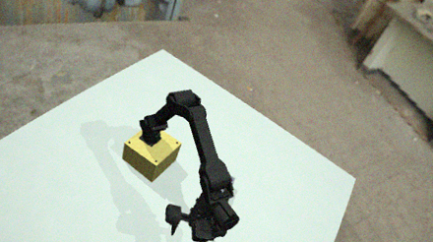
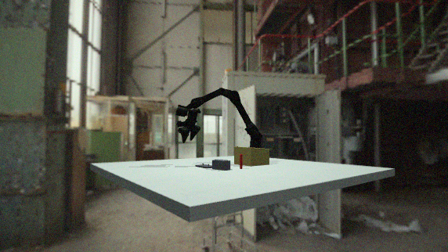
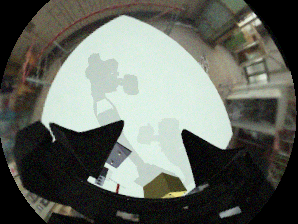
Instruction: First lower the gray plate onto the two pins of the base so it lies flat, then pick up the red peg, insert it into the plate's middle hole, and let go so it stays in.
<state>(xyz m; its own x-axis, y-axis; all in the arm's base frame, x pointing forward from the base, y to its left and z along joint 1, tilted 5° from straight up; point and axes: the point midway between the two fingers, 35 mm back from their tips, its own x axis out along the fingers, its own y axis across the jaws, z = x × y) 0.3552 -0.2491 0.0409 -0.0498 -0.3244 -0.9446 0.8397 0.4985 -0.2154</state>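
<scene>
Now: gripper tip 10 mm past the gray plate, 350 mm to the right of it and 110 mm above it. From my gripper tip the other things lie so: gray base (10 mm behind, 200 mm to the left, 130 mm below); then red peg (120 mm behind, 390 mm to the left, 100 mm below).
</scene>
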